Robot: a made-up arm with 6 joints.
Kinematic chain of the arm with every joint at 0, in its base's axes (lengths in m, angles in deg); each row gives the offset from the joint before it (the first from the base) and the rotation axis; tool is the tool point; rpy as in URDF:
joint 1: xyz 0 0 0.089 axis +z
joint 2: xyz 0 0 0 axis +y
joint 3: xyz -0.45 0 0.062 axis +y
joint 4: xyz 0.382 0 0.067 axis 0.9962 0 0.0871
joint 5: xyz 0 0 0 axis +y
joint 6: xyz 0.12 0 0.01 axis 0.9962 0 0.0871
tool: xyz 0 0 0 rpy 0 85 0
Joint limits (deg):
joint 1: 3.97..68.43
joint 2: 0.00..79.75
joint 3: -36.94..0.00
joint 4: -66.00..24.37
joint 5: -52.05..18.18
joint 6: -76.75..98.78
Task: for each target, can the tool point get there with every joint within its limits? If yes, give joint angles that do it. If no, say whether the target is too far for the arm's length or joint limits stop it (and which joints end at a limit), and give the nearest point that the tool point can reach.
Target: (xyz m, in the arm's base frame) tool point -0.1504 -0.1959 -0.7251
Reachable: no: joint limits stop it (at a limit: joint 1, joint 2, joint 3, joint 5) | nearest point 0.1111 -0.0054 0.0592 | short by 0.848 m
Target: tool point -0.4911 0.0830 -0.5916
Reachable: no: joint limits stop it (at a limit: joint 1, joint 2, joint 3, joint 4, joint 5) | nearest point 0.0264 0.1094 0.0595 | short by 0.832 m
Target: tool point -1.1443 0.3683 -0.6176
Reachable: no: too far | nearest point -0.0173 0.1913 0.1172 | short by 1.357 m
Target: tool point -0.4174 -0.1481 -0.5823
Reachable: no: joint limits stop it (at a limit: joint 1, joint 2, joint 3, joint 4, joint 5) | nearest point 0.0264 0.1094 0.0595 | short by 0.822 m
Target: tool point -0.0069 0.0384 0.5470
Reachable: yes | joints 62.85 20.57 -33.15 -19.41 -36.44 -55.01
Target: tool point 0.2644 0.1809 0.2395
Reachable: yes | joints 34.17 70.22 -23.95 -3.51 -9.31 58.68
